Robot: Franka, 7 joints.
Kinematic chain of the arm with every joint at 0, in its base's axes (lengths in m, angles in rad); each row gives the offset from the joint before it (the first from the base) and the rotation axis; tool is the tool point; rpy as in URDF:
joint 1: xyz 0 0 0.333 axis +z
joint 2: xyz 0 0 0 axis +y
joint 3: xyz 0 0 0.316 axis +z
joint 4: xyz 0.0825 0 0 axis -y
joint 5: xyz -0.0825 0 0.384 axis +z
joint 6: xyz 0 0 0 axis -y
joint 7: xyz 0.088 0 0 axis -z
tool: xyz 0 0 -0.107 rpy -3.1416 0 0
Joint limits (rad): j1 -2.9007..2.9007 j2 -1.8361..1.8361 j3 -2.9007..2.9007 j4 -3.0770..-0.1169 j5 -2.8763..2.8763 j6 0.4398..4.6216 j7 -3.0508..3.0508
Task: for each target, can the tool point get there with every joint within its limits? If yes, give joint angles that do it. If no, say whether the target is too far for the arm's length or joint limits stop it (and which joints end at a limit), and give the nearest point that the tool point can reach.
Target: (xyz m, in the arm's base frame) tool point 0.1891 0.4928 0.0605
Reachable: yes | joints 1.0425 0.7935 0.0577 -1.8988 0.7541 1.8649 0.0308
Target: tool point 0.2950 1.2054 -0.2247
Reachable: no: too far | nearest point 0.1860 0.7601 -0.0187 | short by 0.503 m
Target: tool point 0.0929 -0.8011 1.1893
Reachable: no: too far | nearest point 0.0678 -0.5843 0.9575 | short by 0.318 m
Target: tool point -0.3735 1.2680 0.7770
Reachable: no: too far | nearest point -0.2298 0.7801 0.6062 | short by 0.537 m
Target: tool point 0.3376 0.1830 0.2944
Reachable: yes | joints 1.0532 0.1217 -0.2729 -2.8104 -2.2592 0.9362 -1.9185
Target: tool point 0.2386 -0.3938 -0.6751
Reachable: no: too far | nearest point 0.2033 -0.3355 -0.3495 | short by 0.333 m
